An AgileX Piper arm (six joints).
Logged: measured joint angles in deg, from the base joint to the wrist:
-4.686, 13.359, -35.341, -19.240, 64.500, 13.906
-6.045, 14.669, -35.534, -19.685, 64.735, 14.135
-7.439, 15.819, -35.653, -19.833, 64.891, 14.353
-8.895, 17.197, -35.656, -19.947, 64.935, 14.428
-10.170, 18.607, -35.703, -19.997, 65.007, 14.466
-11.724, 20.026, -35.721, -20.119, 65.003, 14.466
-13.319, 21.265, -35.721, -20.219, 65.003, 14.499
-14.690, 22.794, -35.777, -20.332, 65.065, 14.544
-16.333, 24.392, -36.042, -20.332, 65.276, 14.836
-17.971, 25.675, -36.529, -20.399, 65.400, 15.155
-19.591, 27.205, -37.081, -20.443, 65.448, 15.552
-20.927, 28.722, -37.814, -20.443, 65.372, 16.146
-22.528, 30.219, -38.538, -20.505, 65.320, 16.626
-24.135, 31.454, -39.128, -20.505, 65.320, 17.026
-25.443, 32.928, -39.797, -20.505, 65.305, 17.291
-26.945, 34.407, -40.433, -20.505, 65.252, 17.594
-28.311, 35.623, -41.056, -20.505, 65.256, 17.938
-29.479, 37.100, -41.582, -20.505, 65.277, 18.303
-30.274, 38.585, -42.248, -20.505, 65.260, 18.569
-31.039, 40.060, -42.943, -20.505, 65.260, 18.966
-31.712, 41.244, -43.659, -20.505, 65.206, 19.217
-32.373, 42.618, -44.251, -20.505, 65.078, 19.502
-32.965, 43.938, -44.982, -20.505, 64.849, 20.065
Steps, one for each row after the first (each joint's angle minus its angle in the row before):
-1.359, 1.310, -0.193, -0.445, 0.235, 0.229
-1.394, 1.150, -0.119, -0.148, 0.156, 0.218
-1.456, 1.378, -0.003, -0.114, 0.044, 0.075
-1.275, 1.410, -0.047, -0.050, 0.072, 0.038
-1.554, 1.419, -0.018, -0.122, -0.004, 0.000
-1.595, 1.239, 0.000, -0.100, 0.000, 0.033
-1.371, 1.529, -0.056, -0.113, 0.062, 0.045
-1.643, 1.598, -0.265, 0.000, 0.211, 0.292
-1.638, 1.283, -0.487, -0.067, 0.124, 0.319
-1.620, 1.530, -0.552, -0.044, 0.048, 0.397
-1.336, 1.517, -0.733, 0.000, -0.076, 0.594
-1.601, 1.497, -0.724, -0.062, -0.052, 0.480
-1.607, 1.235, -0.590, 0.000, 0.000, 0.400
-1.308, 1.474, -0.669, 0.000, -0.015, 0.265
-1.502, 1.479, -0.636, 0.000, -0.053, 0.303
-1.366, 1.216, -0.623, 0.000, 0.004, 0.344
-1.168, 1.477, -0.526, 0.000, 0.021, 0.365
-0.795, 1.485, -0.666, 0.000, -0.017, 0.266
-0.765, 1.475, -0.695, 0.000, 0.000, 0.397
-0.673, 1.184, -0.716, 0.000, -0.054, 0.251
-0.661, 1.374, -0.592, 0.000, -0.128, 0.285
-0.592, 1.320, -0.731, 0.000, -0.229, 0.563

